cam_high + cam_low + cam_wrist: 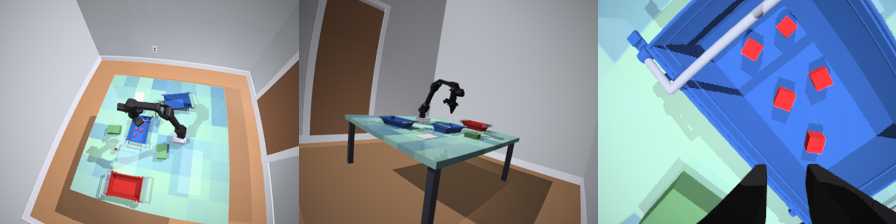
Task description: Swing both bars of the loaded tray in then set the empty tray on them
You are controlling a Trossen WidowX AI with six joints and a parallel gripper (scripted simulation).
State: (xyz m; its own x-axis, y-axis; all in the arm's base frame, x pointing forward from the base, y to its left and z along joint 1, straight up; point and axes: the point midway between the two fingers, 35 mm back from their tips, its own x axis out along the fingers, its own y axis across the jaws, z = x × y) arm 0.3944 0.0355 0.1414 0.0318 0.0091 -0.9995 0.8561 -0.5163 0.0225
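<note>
My gripper tip is 280 mm past the blue tray, 370 mm to the left of it and 130 mm above it. The rest, counted from my gripper tip: small red block (120 mm ahead, 250 mm to the left, 160 mm below); then white flat plate (120 mm ahead, 320 mm to the right, 170 mm below).
</note>
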